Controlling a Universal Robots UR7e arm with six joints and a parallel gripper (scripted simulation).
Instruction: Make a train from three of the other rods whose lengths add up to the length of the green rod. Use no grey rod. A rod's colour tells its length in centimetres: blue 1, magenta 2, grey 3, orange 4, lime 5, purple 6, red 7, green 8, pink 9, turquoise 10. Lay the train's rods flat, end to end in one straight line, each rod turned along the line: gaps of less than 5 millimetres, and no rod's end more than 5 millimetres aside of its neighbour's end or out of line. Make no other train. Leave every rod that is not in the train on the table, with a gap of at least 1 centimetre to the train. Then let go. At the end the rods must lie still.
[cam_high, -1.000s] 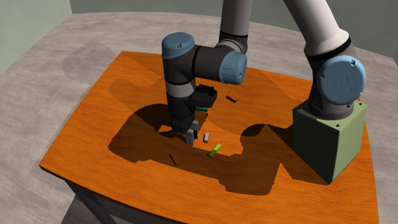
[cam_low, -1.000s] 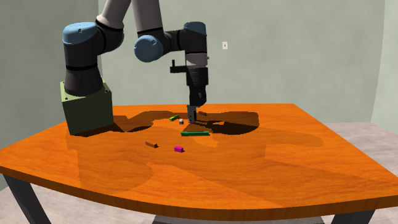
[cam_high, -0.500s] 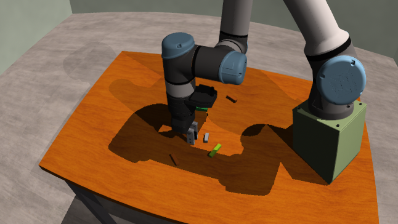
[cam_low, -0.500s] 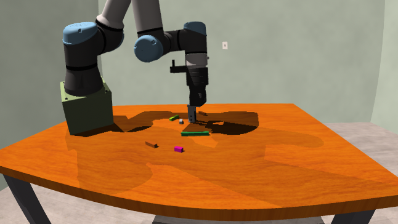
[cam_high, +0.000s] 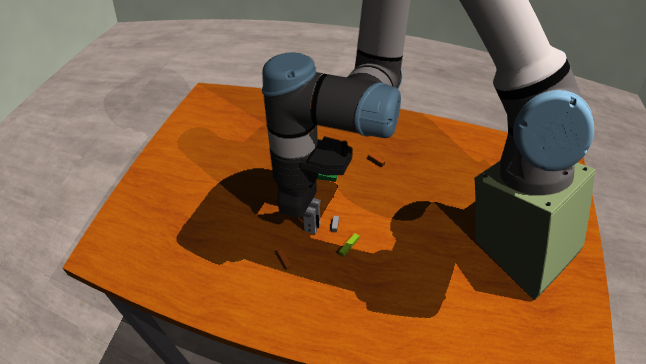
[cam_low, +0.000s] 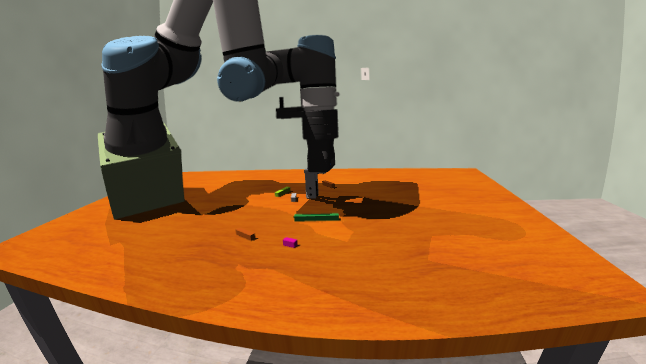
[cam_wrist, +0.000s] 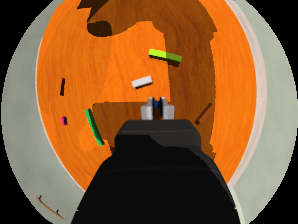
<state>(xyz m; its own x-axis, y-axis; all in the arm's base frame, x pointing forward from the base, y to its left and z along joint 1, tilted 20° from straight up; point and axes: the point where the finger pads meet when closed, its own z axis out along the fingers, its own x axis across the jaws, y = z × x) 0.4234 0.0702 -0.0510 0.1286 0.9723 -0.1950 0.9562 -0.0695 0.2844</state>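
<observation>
Now: the grey rod 4 cm behind my hand, 2 cm to the right of it and 1 cm below it. Also, from my hand: lime rod: 7 cm behind, 3 cm to the left, 1 cm below; green rod: 3 cm ahead, 13 cm to the right, 1 cm below; blue rod: 1 cm below.
</observation>
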